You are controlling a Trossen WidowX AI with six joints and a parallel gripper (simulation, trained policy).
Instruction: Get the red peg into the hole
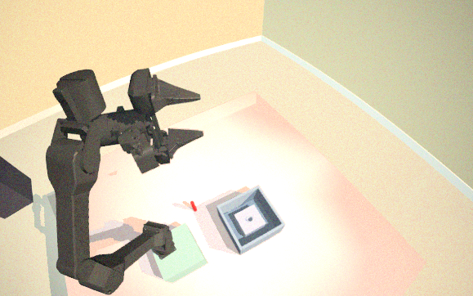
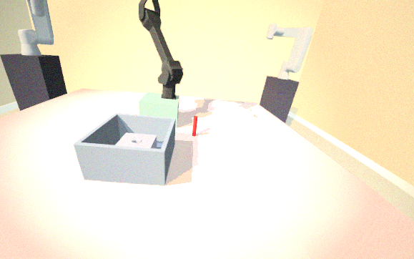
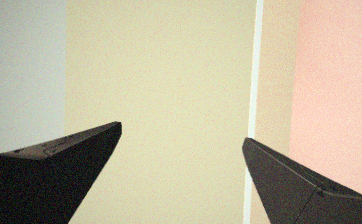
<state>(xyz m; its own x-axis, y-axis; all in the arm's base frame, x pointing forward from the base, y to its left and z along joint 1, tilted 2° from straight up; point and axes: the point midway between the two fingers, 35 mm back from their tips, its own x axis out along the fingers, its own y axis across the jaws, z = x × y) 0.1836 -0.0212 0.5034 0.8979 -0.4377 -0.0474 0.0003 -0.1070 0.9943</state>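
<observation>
Now: the red peg 560 mm below my gripper tip, 120 mm to the left of it and 50 mm behind it. From my gripper tip the other things lie so: grey box (570 mm below, 90 mm ahead, 60 mm to the right).
</observation>
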